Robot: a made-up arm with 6 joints.
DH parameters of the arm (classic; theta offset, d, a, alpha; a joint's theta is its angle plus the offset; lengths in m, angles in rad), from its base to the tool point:
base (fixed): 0 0.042 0.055 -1.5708
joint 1: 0 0.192 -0.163 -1.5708
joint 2: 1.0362 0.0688 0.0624 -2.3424
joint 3: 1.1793 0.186 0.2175 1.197
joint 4: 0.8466 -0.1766 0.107 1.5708
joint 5: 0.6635 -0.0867 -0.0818 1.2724
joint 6: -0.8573 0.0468 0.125 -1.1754
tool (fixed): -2.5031 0.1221 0 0
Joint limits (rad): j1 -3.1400..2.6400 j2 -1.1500..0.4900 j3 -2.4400..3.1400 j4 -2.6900..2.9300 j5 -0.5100..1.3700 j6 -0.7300..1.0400
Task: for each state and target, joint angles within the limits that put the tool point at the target. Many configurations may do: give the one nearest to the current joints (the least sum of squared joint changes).
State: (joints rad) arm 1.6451 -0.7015 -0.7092 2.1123 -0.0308 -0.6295
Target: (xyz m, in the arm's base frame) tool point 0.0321 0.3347 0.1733
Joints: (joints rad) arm 1.4767 -0.6752 -0.6524 2.2871 0.0634 -0.6607
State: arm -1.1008 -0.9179 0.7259 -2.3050 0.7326 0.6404
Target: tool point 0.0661 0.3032 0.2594
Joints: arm -0.5851 -0.5122 -0.0993 -1.9388 0.7100 0.1271
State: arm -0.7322 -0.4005 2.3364 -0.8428 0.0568 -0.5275
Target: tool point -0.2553 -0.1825 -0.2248
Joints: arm -0.4345 -1.1500 2.3667 -0.7536 0.8186 0.1517
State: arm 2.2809 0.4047 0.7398 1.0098 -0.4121 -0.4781
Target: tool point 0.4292 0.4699 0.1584
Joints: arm 2.4771 0.4900 0.6615 0.5945 -0.4639 -0.3693
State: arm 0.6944 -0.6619 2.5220 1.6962 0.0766 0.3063
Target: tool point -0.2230 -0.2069 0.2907
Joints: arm 0.9299 -0.3715 2.6328 0.8746 -0.0677 0.4216
